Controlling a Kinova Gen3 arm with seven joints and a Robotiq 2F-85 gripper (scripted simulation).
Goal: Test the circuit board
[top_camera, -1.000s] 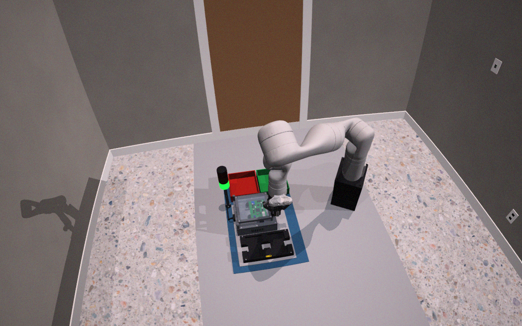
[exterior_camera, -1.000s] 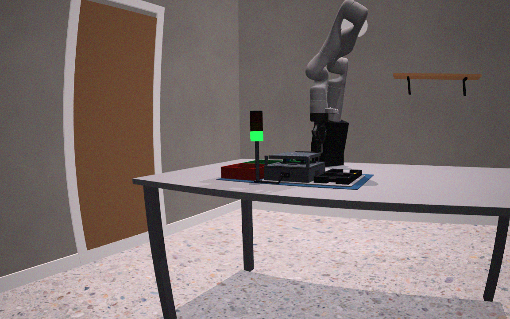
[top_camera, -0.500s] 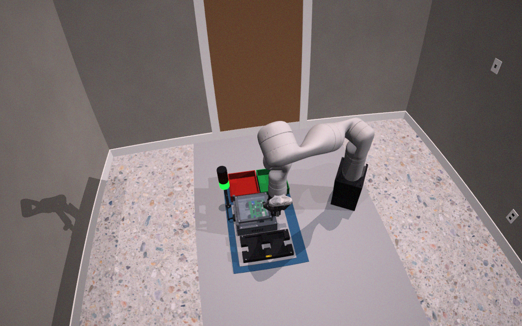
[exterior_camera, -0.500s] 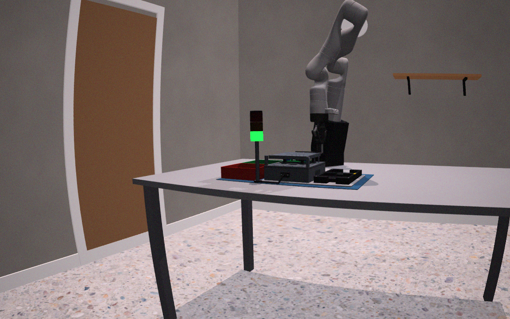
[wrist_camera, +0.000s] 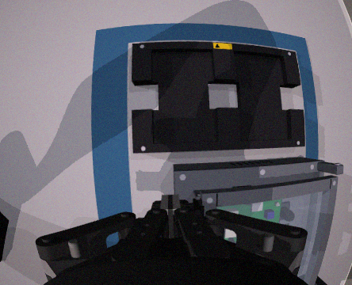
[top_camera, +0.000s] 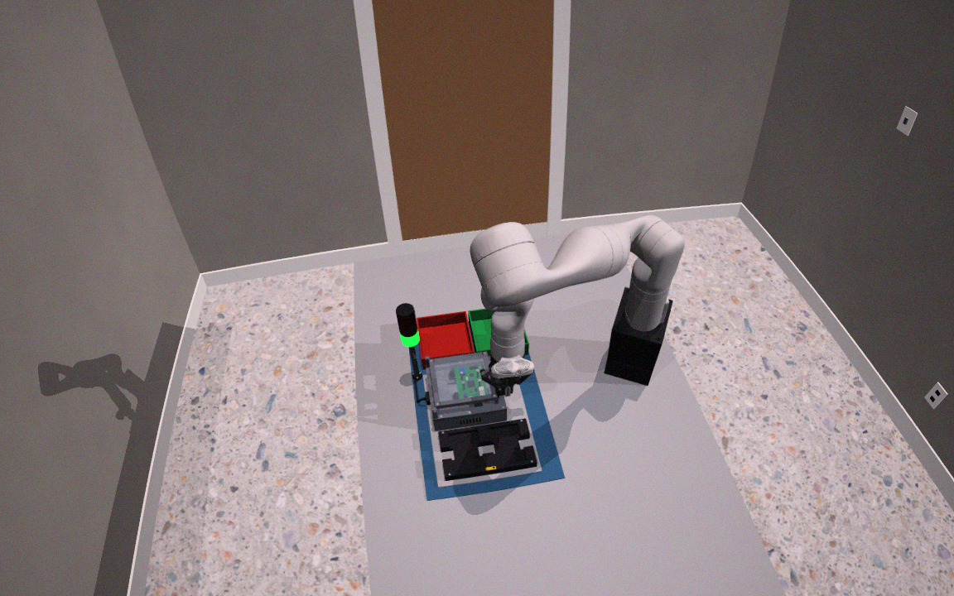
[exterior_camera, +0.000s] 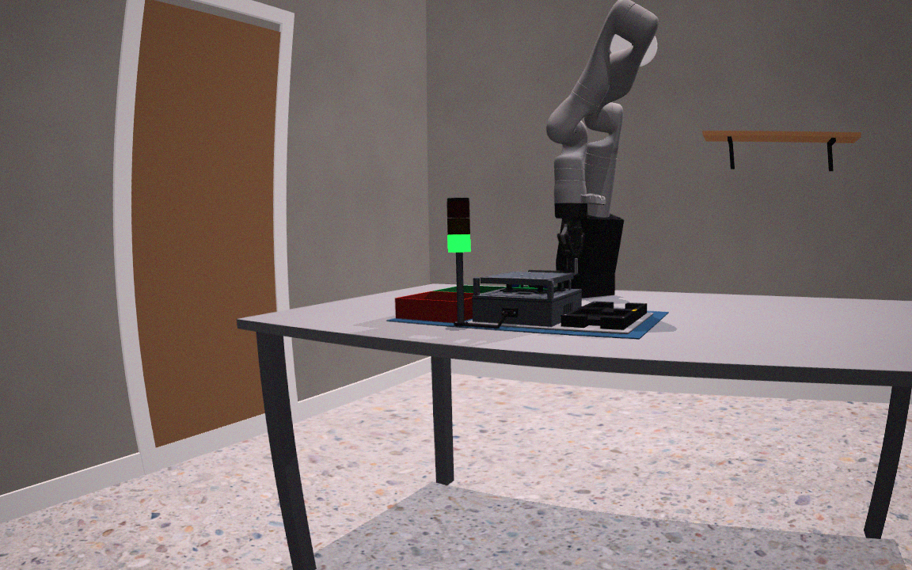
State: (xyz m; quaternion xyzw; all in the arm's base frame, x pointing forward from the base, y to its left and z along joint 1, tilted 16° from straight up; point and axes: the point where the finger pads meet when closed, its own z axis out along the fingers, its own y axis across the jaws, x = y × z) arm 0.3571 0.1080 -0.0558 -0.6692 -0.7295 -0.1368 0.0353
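Now: the latch hook 2 cm ahead of my hand and 2 cm below it. From my hand the other things lie so: green circuit board 9 cm ahead, 5 cm to the right, 4 cm below; then green bin 27 cm to the right, 9 cm below; then lid 9 cm ahead, 6 cm to the right, 2 cm below.
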